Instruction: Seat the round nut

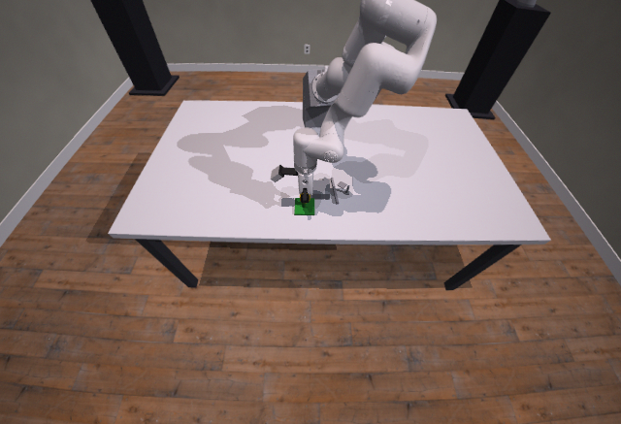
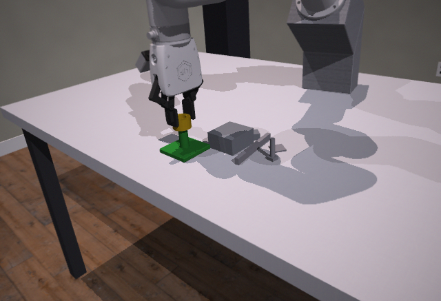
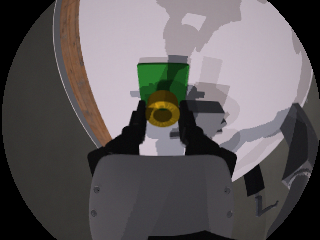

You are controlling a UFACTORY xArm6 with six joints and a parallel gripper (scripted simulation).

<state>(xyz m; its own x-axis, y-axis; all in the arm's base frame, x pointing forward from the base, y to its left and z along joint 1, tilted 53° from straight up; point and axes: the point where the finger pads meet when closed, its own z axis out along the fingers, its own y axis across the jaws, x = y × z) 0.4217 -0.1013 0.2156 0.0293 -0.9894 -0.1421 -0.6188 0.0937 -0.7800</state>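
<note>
The grey block is 80 mm behind my hand, 60 mm to the left of it and 70 mm below it. Round my hand: long handle: 90 mm behind, 120 mm to the left, 80 mm below.
</note>
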